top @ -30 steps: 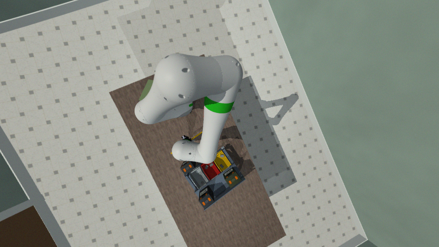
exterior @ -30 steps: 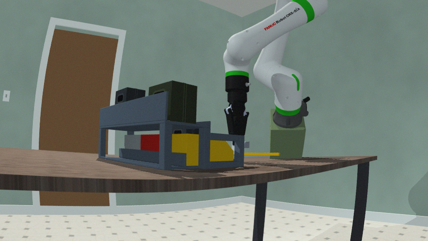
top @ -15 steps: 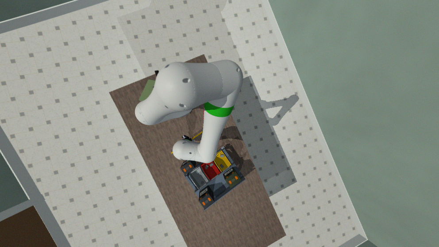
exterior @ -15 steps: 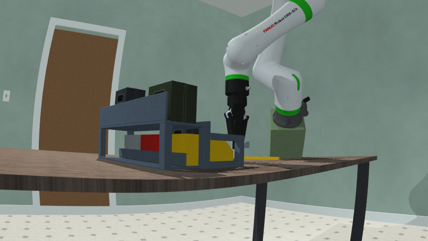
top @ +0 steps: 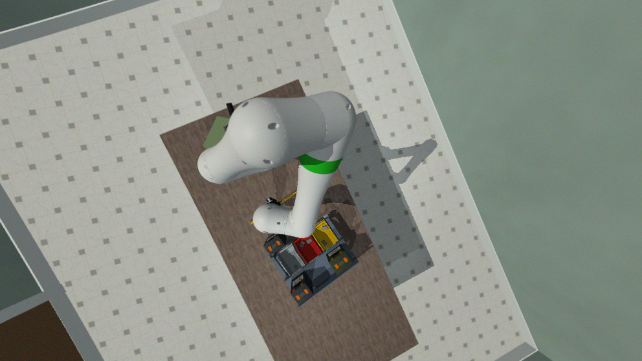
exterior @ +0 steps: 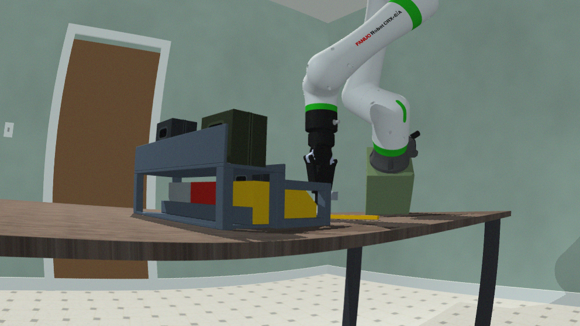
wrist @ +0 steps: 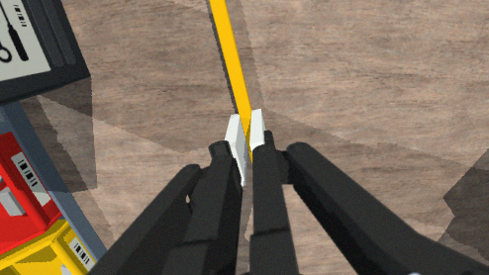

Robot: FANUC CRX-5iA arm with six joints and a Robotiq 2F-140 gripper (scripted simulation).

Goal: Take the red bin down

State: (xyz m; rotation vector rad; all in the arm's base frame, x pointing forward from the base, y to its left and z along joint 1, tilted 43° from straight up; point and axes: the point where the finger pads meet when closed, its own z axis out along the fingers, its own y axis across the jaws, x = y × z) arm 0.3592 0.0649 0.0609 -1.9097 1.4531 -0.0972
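My hand is 30 mm above the thin yellow bar. From my hand the other things lie so: red open bin 280 mm ahead, 120 mm to the left; then grey bin 320 mm ahead, 20 mm to the left; then yellow bin 240 mm ahead, 230 mm to the left.
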